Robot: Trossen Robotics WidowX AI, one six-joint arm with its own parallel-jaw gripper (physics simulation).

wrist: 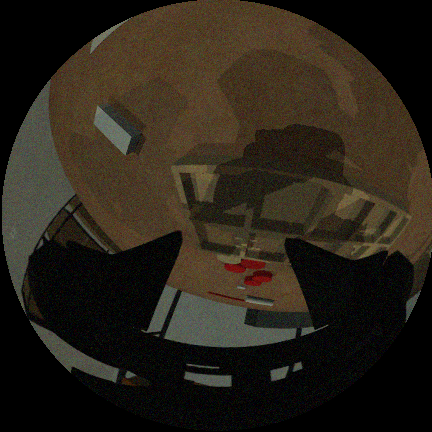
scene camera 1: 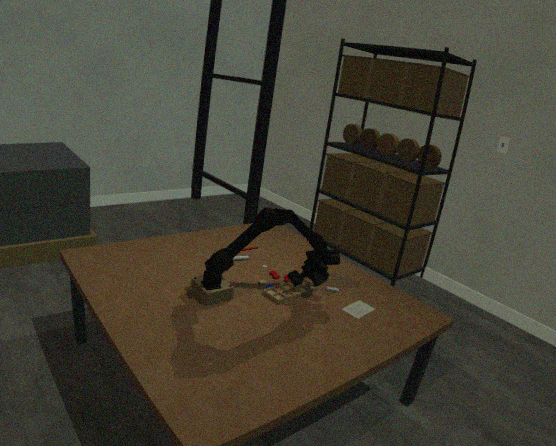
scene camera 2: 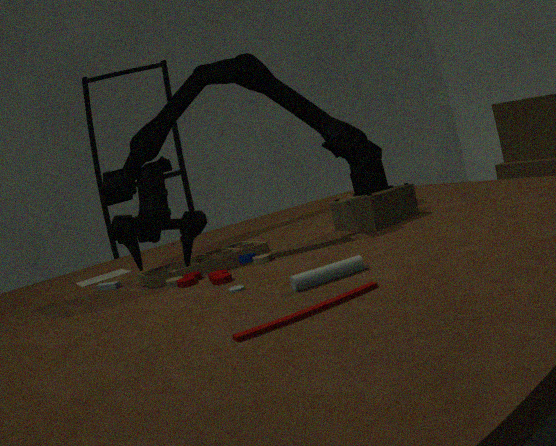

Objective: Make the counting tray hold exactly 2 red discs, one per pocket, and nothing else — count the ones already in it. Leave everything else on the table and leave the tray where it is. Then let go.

My gripper is open and touches a wooden counting tray.
